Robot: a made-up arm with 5 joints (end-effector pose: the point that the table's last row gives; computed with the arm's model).
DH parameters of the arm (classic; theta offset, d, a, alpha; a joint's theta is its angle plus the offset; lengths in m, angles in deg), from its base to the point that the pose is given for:
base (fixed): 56.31 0 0.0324 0
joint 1: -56.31 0.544 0.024 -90
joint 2: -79.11 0 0.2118 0
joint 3: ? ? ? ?
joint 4: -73.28 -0.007 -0.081 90
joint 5: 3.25 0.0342 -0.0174 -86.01
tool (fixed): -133.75 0.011 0 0
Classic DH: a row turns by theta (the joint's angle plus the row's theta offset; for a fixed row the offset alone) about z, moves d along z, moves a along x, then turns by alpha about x.
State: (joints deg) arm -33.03 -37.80 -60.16 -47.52 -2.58
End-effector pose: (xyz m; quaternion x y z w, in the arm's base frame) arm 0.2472 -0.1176 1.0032 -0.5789 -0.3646 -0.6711 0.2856
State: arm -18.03 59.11 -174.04 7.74 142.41
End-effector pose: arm 0.5494 -0.1732 0.9919 0.4700 0.0030 -0.3774 0.7979
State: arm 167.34 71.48 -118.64 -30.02 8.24
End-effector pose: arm -0.6550 0.1778 0.4663 0.0600 -0.6382 0.6981 0.3191
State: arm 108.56 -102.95 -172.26 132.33 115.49
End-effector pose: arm 0.2493 -0.5755 0.4478 0.4415 0.1160 0.5724 0.6812
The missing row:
joint 3: -27.61 0 -0.4448 0
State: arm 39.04 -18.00 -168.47 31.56 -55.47
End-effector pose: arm -0.1751 -0.1123 1.2299 -0.4768 -0.6390 -0.5462 0.2568
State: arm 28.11 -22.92 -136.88 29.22 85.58
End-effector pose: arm 0.0059 -0.0069 1.2880 0.1765 -0.2597 -0.1330 0.9400
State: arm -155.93 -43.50 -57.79 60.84 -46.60
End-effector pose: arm -0.3336 -0.1442 0.9606 -0.3243 0.8021 -0.4091 0.2899
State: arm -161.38 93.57 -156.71 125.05 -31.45
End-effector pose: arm -0.6220 -0.2002 0.3159 0.3069 0.4629 -0.2840 0.7816
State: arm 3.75 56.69 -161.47 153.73 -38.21
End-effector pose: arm 0.6469 0.0802 0.7671 -0.4873 0.2642 0.7196 0.4182
